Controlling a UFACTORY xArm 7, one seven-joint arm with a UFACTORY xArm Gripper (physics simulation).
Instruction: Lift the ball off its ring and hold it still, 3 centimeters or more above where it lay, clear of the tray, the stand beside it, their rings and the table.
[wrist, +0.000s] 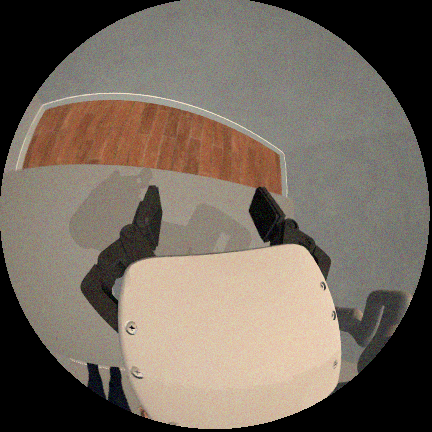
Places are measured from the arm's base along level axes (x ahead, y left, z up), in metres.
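Pixels of known places: gripper, fingertip midpoint: (208, 197).
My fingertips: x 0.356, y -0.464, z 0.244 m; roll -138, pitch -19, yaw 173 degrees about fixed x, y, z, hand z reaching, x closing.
Note:
Behind a point stands the place of what it marks.
My gripper (208, 197) {x 0.356, y -0.464, z 0.244 m} is open, with its two black fingers wide apart and no object between them. The pale gripper body fills the lower middle of the wrist view and hides what lies behind it. The ball, its ring, the tray and the stand do not show in this view. The grey table top (40, 250) {x 0.831, y -0.398, z -0.033 m} shows to the left of and behind the fingers, with the shadow of the arm and gripper on it.
Beyond the table's far edge lies a brown wooden floor (125, 135), bordered by a grey wall (225, 60). Parts of the robot arm (385, 305) show at the lower right. Two dark legs (116, 385) show below the table's edge at the lower left.

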